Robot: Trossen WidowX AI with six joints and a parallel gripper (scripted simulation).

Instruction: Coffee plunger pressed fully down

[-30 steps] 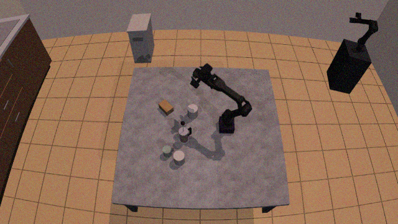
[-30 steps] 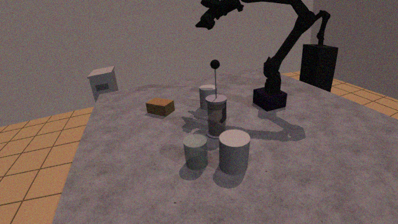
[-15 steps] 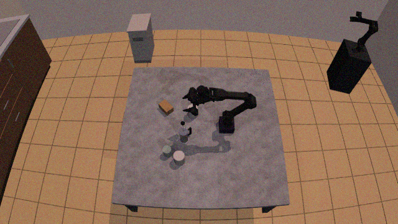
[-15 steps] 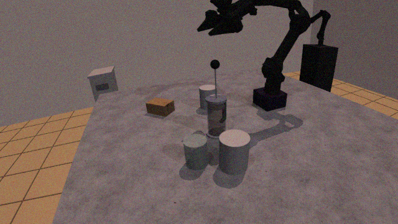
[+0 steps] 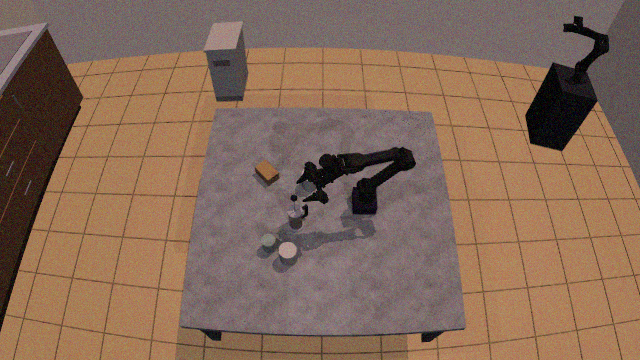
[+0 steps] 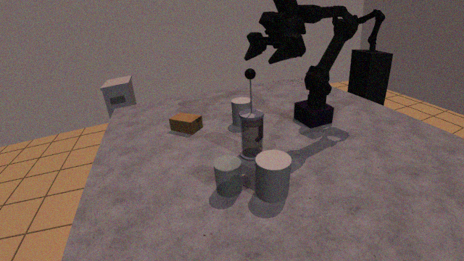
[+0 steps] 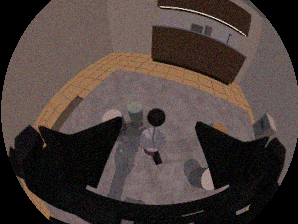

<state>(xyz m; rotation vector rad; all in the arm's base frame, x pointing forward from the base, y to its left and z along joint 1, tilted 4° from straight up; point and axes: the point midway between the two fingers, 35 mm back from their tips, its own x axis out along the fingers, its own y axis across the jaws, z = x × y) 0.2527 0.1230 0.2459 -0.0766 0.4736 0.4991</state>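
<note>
The coffee press is 10 mm ahead of my gripper tip and 160 mm below it. The rest, counted from my gripper tip: orange box: 230 mm ahead, 230 mm to the right, 250 mm below; pale green cup: 120 mm ahead, 160 mm to the left, 240 mm below.
</note>
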